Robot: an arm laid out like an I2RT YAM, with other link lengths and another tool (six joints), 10 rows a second.
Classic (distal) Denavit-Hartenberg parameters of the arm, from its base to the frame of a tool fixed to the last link. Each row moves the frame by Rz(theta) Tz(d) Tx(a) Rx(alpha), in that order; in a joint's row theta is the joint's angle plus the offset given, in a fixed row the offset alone. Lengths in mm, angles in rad.
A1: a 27, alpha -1.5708, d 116.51, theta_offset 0
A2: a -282.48, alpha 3.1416, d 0, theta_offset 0
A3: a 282.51, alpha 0, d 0, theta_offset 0.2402
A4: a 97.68, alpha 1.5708, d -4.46, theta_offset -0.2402
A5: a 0, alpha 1.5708, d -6.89, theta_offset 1.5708
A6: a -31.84, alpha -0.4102, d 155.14, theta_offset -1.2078
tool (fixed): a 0, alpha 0, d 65.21, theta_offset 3.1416
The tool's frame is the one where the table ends.
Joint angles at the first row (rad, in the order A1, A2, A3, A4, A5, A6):
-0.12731, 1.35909, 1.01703, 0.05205, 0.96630, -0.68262
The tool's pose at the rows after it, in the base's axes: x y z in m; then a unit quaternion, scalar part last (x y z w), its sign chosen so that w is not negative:
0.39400 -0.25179 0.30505 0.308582 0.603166 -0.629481 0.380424
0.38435 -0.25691 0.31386 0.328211 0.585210 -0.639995 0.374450
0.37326 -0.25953 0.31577 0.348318 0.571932 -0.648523 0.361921
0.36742 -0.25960 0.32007 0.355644 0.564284 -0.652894 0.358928
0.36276 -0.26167 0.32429 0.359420 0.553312 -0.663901 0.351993
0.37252 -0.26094 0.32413 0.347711 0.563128 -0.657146 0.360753
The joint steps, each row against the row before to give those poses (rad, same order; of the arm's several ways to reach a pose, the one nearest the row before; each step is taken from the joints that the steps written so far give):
-0.01071, 0.00305, 0.00610, 0.03681, 0.03222, -0.01380
-0.00616, -0.00150, 0.00310, 0.02611, 0.04595, -0.00461
-0.00154, 0.00001, 0.00306, -0.00602, 0.05216, 0.02137
0.00152, -0.00766, -0.00151, 0.00601, 0.02309, -0.00289
-0.00155, 0.00610, -0.00466, 0.03994, 0.03071, -0.03224
0.00003, 0.00767, 0.01230, -0.00916, -0.03663, -0.00460

